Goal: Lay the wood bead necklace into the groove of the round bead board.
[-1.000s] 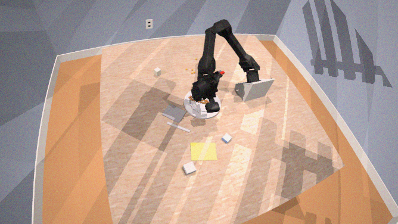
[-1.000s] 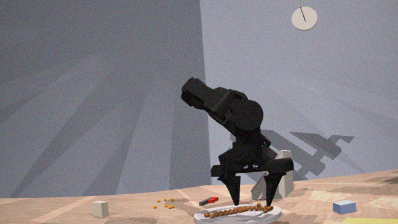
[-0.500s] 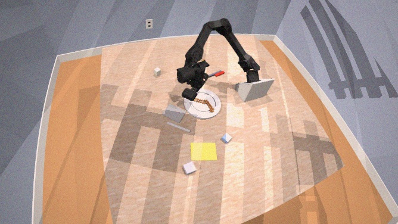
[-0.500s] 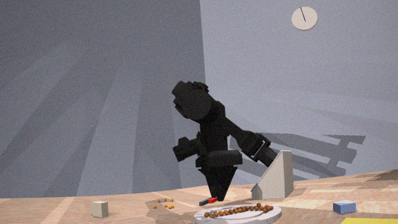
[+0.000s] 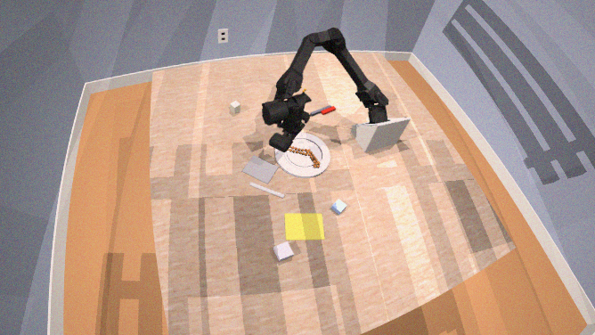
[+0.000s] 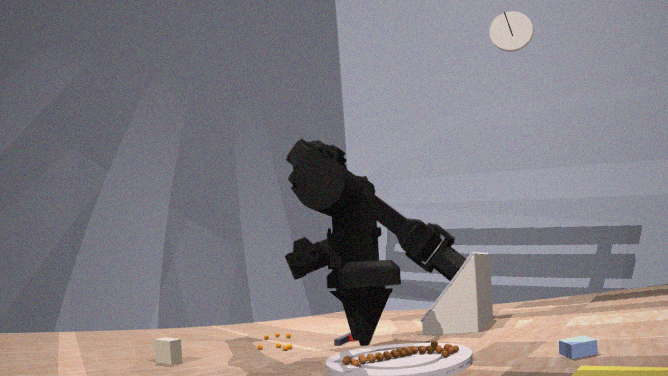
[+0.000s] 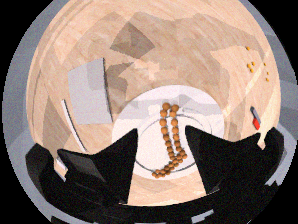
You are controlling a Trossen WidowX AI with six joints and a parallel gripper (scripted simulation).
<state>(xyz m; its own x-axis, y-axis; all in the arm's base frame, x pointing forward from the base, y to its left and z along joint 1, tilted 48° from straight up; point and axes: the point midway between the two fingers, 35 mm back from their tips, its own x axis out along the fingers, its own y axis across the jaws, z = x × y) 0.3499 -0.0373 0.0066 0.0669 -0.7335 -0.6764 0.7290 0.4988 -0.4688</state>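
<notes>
My gripper tip is 11 cm short of the grey sheet, 5 cm to the right of it and 4 cm above it. Round my gripper tip: blue block 26 cm to the left, 9 cm behind, 3 cm below; then stick 13 cm to the left, 11 cm ahead, 4 cm below; then beige cube 26 cm to the right, 13 cm ahead, 2 cm below.
</notes>
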